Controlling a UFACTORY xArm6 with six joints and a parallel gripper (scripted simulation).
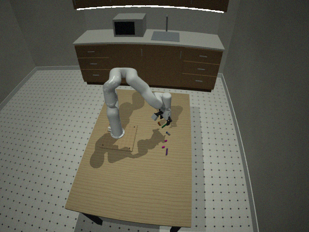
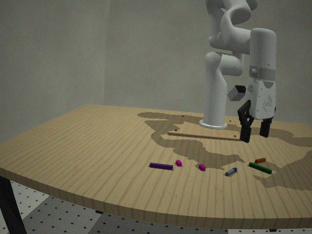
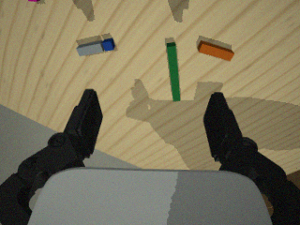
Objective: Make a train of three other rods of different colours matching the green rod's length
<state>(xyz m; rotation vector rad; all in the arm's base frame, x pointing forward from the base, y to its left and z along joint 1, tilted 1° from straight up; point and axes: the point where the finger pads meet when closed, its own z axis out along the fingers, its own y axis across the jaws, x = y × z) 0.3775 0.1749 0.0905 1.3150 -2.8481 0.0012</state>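
Right now my hand is 60 mm past the orange rod, 40 mm to the right of it and 90 mm above it. Round my hand: grey rod: 50 mm ahead, 50 mm to the right, 90 mm below; then green rod: 40 mm to the left, 90 mm below; then blue rod: 30 mm ahead, 40 mm to the right, 90 mm below.
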